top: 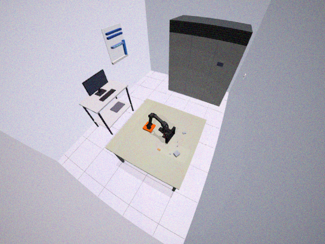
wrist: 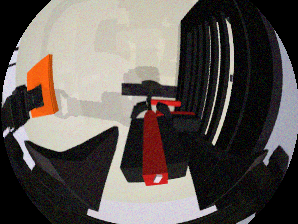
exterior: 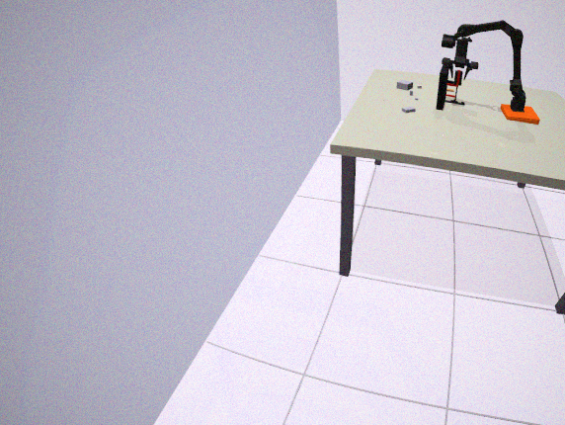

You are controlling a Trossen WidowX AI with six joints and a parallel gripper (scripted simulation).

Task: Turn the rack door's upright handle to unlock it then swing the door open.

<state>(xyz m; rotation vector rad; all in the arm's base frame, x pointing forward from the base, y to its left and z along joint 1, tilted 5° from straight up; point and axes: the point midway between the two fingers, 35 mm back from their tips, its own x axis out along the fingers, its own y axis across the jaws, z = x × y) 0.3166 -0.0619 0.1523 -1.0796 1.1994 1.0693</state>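
Right now my gripper tip is 20 mm above the red handle and 10 mm to the right of it. From my gripper tip the other things lie so: small orange block 220 mm to the right, 120 mm below, 10 mm ahead.
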